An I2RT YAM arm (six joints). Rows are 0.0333 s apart.
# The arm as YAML. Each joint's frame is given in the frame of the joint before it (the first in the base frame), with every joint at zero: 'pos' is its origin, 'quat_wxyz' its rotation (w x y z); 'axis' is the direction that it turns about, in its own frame. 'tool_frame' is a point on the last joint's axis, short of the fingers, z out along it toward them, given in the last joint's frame.
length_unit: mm
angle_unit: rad
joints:
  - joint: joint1
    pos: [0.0, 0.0, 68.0]
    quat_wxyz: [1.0, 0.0, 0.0, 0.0]
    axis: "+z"
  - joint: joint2
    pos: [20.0, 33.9, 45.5]
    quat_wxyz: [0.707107, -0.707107, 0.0, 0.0]
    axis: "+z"
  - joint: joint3
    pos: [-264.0, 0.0, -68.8]
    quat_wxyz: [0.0, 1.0, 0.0, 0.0]
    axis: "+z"
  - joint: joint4
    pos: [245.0, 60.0, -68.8]
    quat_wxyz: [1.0, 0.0, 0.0, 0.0]
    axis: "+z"
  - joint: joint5
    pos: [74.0, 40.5, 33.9]
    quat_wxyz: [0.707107, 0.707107, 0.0, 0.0]
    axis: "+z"
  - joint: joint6
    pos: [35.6, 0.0, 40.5]
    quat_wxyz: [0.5, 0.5, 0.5, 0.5]
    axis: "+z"
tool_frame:
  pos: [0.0, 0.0, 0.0]
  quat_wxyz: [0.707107, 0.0, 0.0, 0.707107]
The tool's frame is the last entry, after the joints.
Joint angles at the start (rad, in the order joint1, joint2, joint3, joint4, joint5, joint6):
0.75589, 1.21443, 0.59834, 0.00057, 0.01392, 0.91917
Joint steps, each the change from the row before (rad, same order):
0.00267, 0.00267, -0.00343, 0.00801, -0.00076, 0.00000
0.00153, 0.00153, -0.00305, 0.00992, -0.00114, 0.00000
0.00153, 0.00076, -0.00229, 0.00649, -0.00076, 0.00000
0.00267, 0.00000, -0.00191, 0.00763, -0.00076, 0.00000
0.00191, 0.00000, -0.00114, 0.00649, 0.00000, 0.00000
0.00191, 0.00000, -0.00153, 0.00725, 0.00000, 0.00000
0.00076, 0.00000, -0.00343, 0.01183, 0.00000, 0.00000
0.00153, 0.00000, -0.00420, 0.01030, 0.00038, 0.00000
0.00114, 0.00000, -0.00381, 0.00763, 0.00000, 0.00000
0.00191, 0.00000, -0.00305, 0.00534, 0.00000, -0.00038
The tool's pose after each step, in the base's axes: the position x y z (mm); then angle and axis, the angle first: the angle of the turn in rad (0 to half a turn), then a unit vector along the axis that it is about. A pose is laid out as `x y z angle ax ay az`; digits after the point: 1 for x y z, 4 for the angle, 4 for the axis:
183.4 173.2 204.0 2.5068 0.0781 0.9310 0.3565
183.3 173.7 203.6 2.5048 0.0771 0.9301 0.3591
183.1 174.0 203.2 2.5037 0.0761 0.9295 0.3608
182.7 174.7 203.3 2.5017 0.0746 0.9286 0.3636
182.6 175.2 203.5 2.4991 0.0737 0.9277 0.3659
182.4 175.7 203.7 2.4962 0.0728 0.9268 0.3684
182.4 175.9 203.7 2.4913 0.0723 0.9255 0.3718
182.1 176.1 203.2 2.4879 0.0717 0.9245 0.3743
181.8 176.3 202.7 2.4860 0.0711 0.9239 0.3759
181.3 176.5 202.2 2.4852 0.0700 0.9236 0.3770

